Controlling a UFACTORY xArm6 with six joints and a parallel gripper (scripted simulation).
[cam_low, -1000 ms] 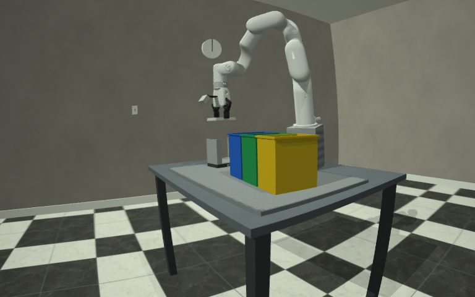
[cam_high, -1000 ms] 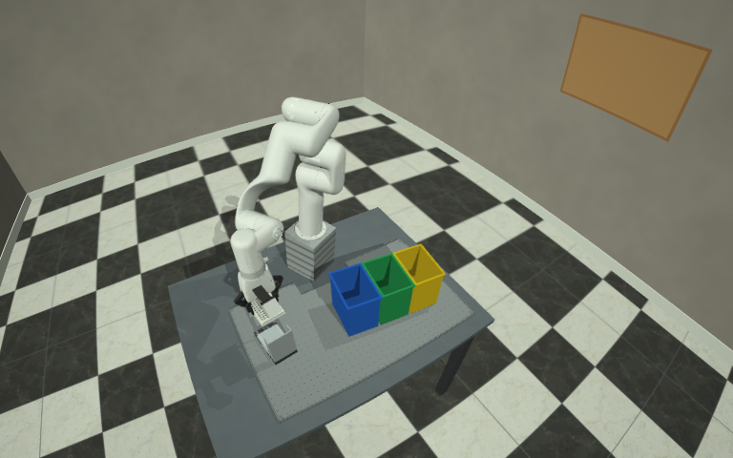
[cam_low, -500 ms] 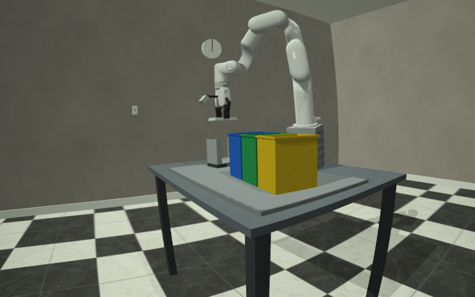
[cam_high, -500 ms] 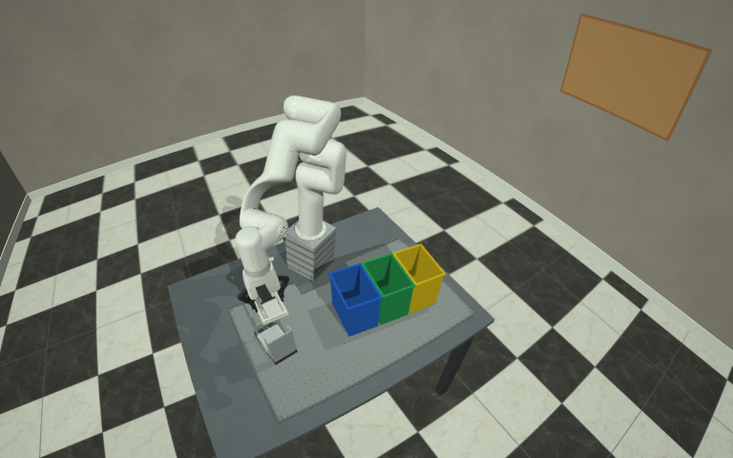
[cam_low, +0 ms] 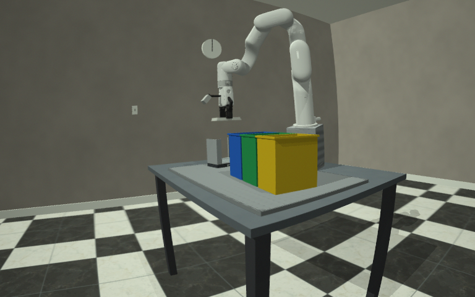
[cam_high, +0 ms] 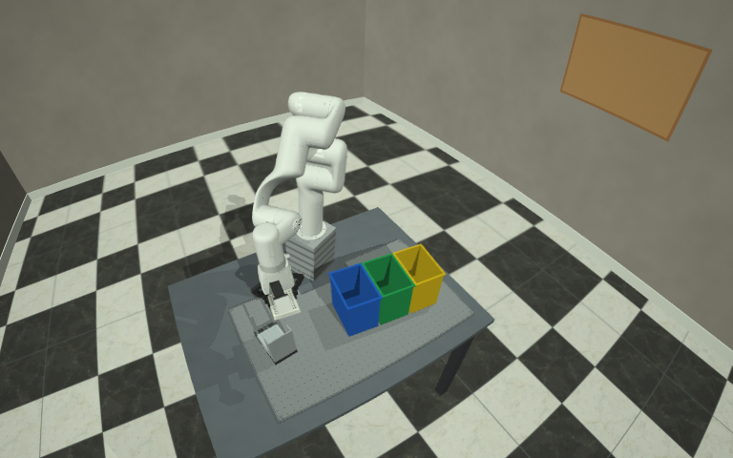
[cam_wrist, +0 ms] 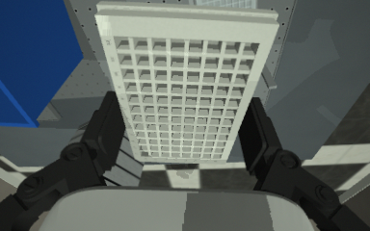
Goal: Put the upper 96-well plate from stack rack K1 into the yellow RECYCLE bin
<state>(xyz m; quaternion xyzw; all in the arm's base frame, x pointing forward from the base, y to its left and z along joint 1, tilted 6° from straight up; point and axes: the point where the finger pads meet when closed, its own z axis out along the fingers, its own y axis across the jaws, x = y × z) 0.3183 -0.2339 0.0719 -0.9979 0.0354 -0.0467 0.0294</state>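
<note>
Now: hand 2 cm short of the yellow bin, 52 cm to the right of it and 17 cm above it. The rest, counted from my hand: blue bin: 26 cm to the left, 17 cm below; green bin: 1 cm ahead, 39 cm to the left, 17 cm below.
</note>
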